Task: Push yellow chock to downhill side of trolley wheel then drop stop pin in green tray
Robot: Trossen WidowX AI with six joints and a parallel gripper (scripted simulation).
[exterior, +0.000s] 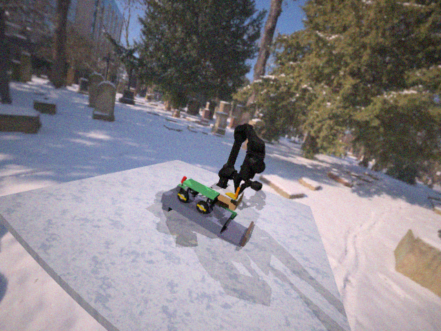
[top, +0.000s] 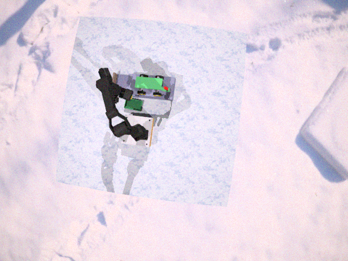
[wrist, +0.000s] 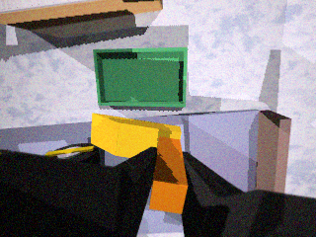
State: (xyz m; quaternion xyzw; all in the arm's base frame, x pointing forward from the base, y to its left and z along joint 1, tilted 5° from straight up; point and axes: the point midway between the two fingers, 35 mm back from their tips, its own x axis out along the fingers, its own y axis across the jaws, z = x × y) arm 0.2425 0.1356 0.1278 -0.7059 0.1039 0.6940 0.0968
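The stop pin is 28 cm to the right of my gripper tip, 5 cm ahead of it and 2 cm below it. Round my gripper tip: yellow chock 2 cm to the right, 1 cm below, 1 cm behind; green trolley 16 cm to the right, 8 cm ahead, 4 cm below; green tray 16 cm below, 4 cm to the right, 4 cm behind.
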